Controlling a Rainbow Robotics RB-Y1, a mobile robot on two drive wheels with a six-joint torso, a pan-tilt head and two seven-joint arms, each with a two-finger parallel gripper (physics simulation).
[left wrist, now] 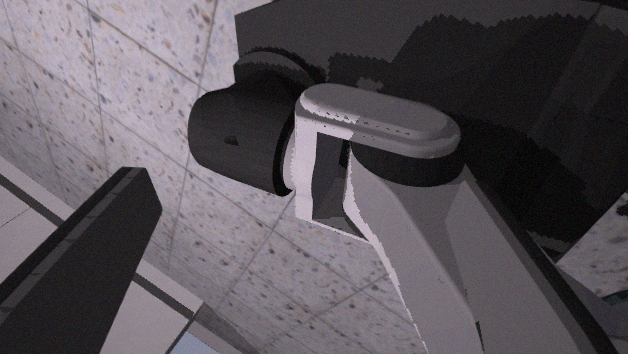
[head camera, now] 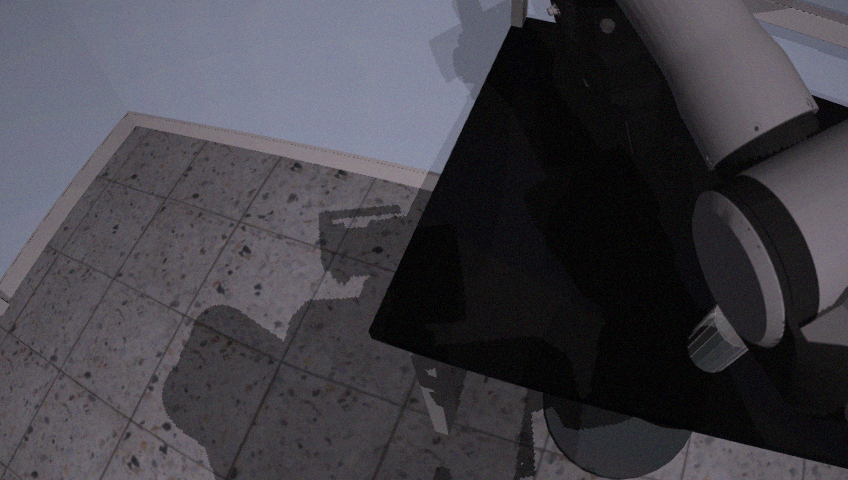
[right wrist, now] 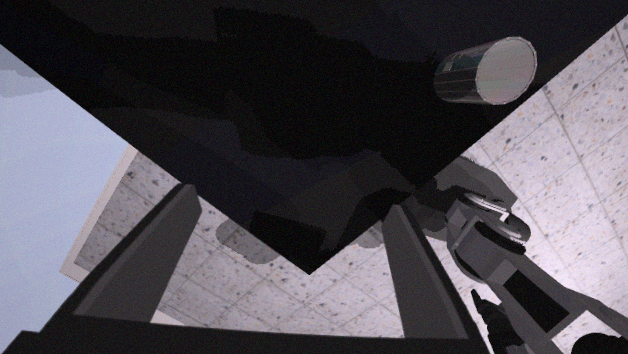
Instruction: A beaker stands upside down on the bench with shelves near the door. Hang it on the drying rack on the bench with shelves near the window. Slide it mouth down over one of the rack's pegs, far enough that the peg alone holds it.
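Frame: origin at the robot's base, x back, y right, z up, level; centimetres.
Seen in the pictures: left gripper, fingertip midpoint: [left wrist: 303, 195] [right wrist: 486, 297]; right gripper, fingertip midpoint: [head camera: 616, 114] [right wrist: 295, 207].
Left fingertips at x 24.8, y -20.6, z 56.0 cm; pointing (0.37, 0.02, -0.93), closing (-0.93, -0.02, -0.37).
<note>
A point is followed by its place in that frame.
The clear beaker [head camera: 715, 344] @[x -41.7, y 31.5, z 83.1 cm] [right wrist: 506, 71] @[x -43.4, y 34.6, z 85.2 cm] stands upside down on the black bench [head camera: 476, 196] @[x -71.4, y 5.2, z 76.3 cm] [right wrist: 300, 110] @[x -64.2, y 21.8, z 76.2 cm], near its long edge. In the head view my right arm covers part of it. In the right wrist view its closed end faces up, beyond and to the right of the fingers. My right gripper [right wrist: 295, 207] @[x -62.0, y 19.1, z 100.9 cm] is open and empty, above the bench corner and apart from the beaker. My left gripper [left wrist: 303, 195] @[x 24.8, y -20.6, z 56.0 cm] is open; one finger shows plainly at the left, and arm parts fill much of that view. The drying rack does not show.
A round dark stool seat [head camera: 624, 449] @[x -40.4, y 43.3, z 3.0 cm] lies below the bench edge. My right arm [head camera: 714, 77] @[x -43.1, y 14.2, z 121.8 cm] reaches over the bench in the head view. A pale blue wall [head camera: 238, 71] @[x -161.3, y -63.6, z 41.6 cm] [right wrist: 50, 150] @[x -142.4, y -20.7, z 46.2 cm] meets the speckled tile floor [head camera: 148, 237] @[x -126.4, y -112.5, z 0.0 cm] [left wrist: 240, 250] @[x 78.9, y 86.1, z 0.1 cm] [right wrist: 590, 125] @[x 86.9, y 64.8, z 0.1 cm].
</note>
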